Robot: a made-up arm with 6 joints.
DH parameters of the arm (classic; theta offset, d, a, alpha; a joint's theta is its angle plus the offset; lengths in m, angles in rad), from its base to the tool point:
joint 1: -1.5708 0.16 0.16 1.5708
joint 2: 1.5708 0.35 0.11 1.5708
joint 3: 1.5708 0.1 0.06 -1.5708
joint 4: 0 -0.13 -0.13 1.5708
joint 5: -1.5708 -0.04 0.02 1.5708
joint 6: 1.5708 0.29 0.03 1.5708
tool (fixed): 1.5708 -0.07 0 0
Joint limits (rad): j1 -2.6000..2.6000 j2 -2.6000..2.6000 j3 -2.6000..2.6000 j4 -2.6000..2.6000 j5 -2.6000..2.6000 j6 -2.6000..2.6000
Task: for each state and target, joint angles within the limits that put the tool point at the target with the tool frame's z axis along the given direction. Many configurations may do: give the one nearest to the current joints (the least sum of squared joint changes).
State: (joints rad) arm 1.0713 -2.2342 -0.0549 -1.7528 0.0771 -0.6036
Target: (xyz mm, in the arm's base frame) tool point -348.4 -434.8 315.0 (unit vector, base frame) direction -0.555 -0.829 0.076
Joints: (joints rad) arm 0.5332 -2.0673 0.1986 -2.1457 -0.9172 -0.5641
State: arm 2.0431 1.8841 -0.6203 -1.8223 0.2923 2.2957
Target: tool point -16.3 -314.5 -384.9 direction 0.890 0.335 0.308
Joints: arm 1.5550 2.5028 -0.7821 -1.8912 0.6884 1.9751
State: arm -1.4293 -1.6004 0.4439 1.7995 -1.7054 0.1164
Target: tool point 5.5 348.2 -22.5 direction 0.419 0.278 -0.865
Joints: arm -2.2969 -1.0011 0.9047 2.0609 -1.5421 0.3613
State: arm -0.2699 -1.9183 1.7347 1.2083 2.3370 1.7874
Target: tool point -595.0 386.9 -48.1 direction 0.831 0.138 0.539
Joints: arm -0.6427 -1.5597 2.1841 1.5545 1.7984 0.9595
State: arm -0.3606 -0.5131 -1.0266 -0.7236 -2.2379 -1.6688
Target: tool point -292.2 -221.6 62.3 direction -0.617 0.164 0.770
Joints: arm 0.2791 -0.6760 -0.6090 -0.4012 -1.6041 -1.9116
